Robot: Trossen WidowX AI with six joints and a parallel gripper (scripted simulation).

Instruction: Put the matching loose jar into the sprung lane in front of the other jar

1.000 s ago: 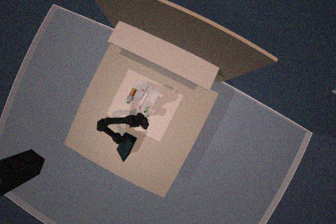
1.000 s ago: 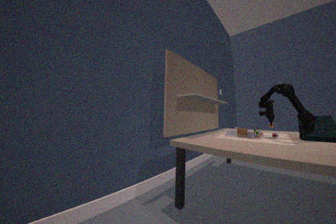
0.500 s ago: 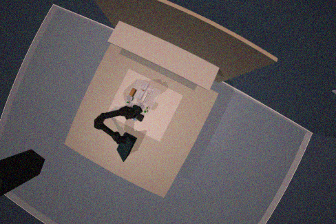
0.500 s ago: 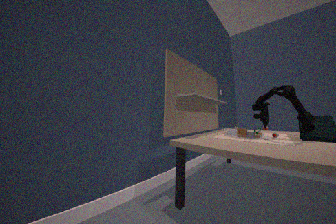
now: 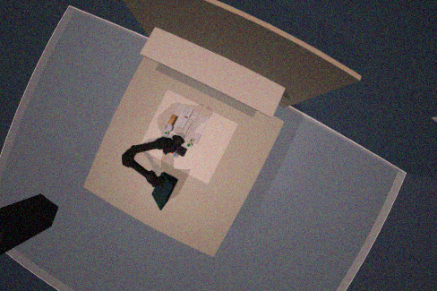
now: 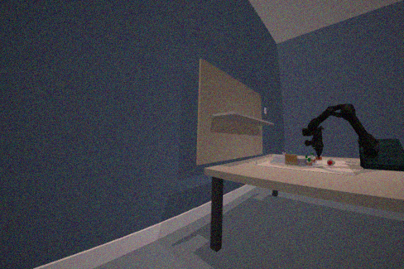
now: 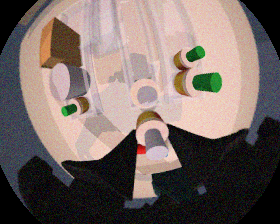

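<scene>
My gripper tip is now 90 mm short of the grey cylinder, 130 mm to the right of it and 30 mm above it. The rest, counted from my gripper tip: brown block (160 mm ahead, 130 mm to the left, 20 mm below); clear lane unit (190 mm ahead, 20 mm to the left, 40 mm below); wall shelf (560 mm ahead, 20 mm to the right, 310 mm above).
</scene>
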